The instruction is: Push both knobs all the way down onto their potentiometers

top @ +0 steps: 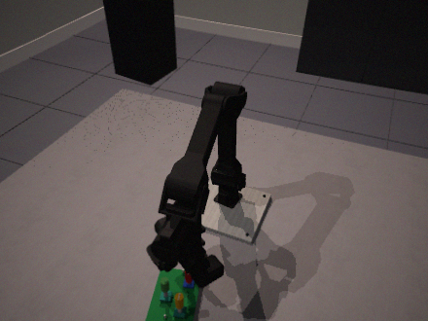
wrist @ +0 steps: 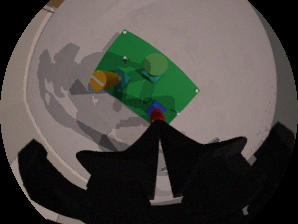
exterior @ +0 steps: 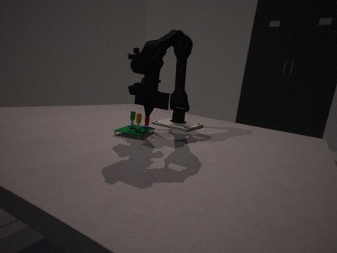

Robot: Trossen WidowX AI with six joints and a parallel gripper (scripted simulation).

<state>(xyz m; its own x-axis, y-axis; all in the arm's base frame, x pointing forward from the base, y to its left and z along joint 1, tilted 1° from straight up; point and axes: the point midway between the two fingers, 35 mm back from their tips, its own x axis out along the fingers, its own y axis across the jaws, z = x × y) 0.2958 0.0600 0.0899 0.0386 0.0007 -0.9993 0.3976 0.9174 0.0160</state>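
The red knob is 10 mm below my gripper tip. Round my gripper tip: orange knob: 70 mm ahead, 20 mm to the left.
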